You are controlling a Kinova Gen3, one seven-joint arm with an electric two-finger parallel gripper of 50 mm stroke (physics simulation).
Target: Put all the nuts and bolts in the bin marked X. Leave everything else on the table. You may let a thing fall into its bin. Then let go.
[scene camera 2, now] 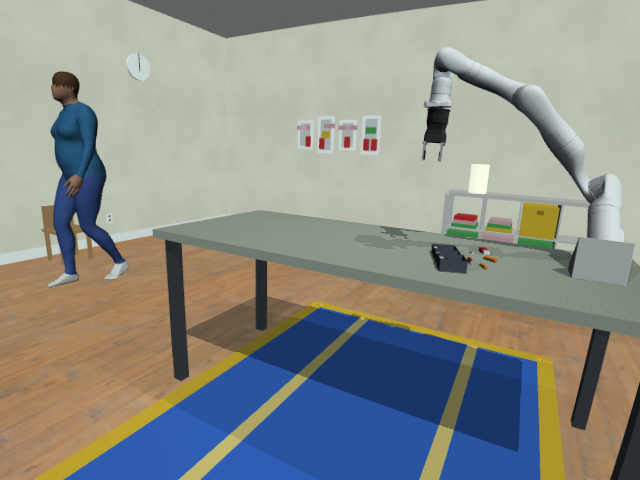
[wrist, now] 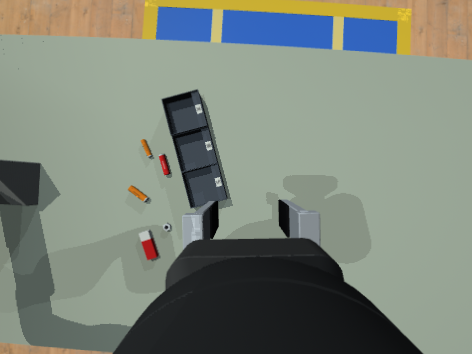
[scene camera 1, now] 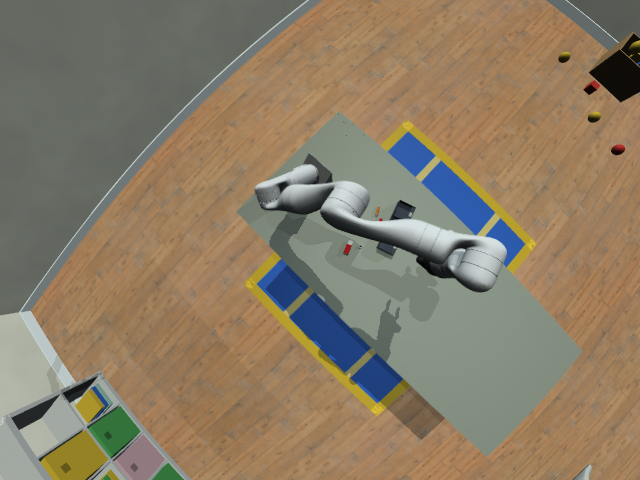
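Where they show: gripper, fingertip midpoint: (scene camera 2: 431, 160) (wrist: 248, 213); arm's base at its link origin: (scene camera 2: 603, 255) (scene camera 1: 311, 174).
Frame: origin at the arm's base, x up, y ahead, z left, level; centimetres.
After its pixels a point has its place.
My gripper (scene camera 2: 431, 158) {x 26.4, y 56.7, z -6.3 cm} (wrist: 248, 213) {x 26.4, y 56.7, z -6.3 cm} is open and empty, high above the table, to the right of the bins in the wrist view. A silver nut (wrist: 167, 227) {x -6.8, y 38.9, z -13.3 cm} (scene camera 1: 360, 246) {x -6.7, y 38.6, z -13.4 cm} (scene camera 2: 471, 252) {x -7.1, y 38.9, z -12.5 cm} lies on the table beside a red-and-white block (wrist: 149, 248) {x -6.3, y 34.5, z -17.8 cm} (scene camera 1: 347, 249) {x -6.3, y 34.5, z -18.3 cm} (scene camera 2: 483, 250) {x -6.3, y 34.6, z -14.8 cm}. A dark tray of three bins (wrist: 213, 162) {x -4.8, y 51.1, z 0.7 cm} (scene camera 2: 453, 269) {x -6.6, y 44.8, z 16.4 cm} stands near it; each bin has a small white label, too small to read surely. No bolt can be made out. In scene camera 1 the arm hides the tray's middle and the fingers.
Two orange cylinders with silver tips, one (wrist: 146, 148) {x -6.6, y 35.5, z 5.5 cm} (scene camera 2: 483, 266) {x -6.9, y 35.5, z 6.9 cm} nearer the tray and one (wrist: 137, 193) {x -6.2, y 32.8, z -4.8 cm} (scene camera 2: 490, 258) {x -6.6, y 32.7, z -4.3 cm} farther off, lie left of the tray in the wrist view. A red cylinder (wrist: 164, 164) {x -6.2, y 39.6, z 1.3 cm} (scene camera 2: 469, 259) {x -6.5, y 39.8, z 1.2 cm} lies close to the tray. The arm's base block (scene camera 2: 601, 260) {x -0.7, y 2.0, z 5.3 cm} stands on the table.
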